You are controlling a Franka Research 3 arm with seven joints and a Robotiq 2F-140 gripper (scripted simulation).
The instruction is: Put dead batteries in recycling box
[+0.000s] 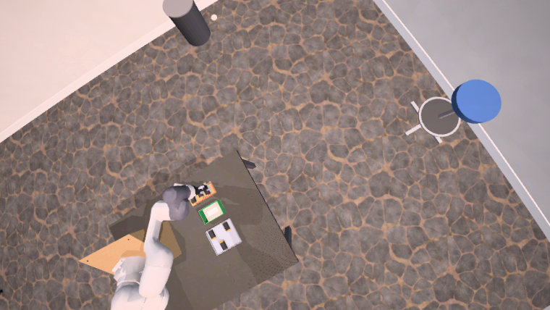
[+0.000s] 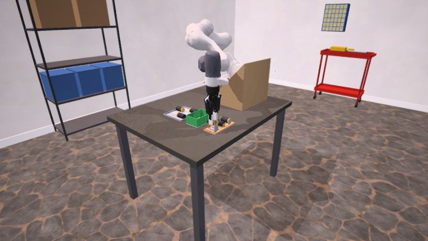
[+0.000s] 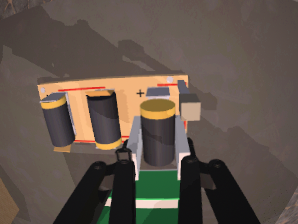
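The bulb is 30 mm to the left of my hand and 30 mm ahead of it. From my hand the other things lie so: white tray 330 mm to the right, 100 mm behind, 80 mm below; then green recycling box 150 mm to the right, 70 mm below, 60 mm behind.
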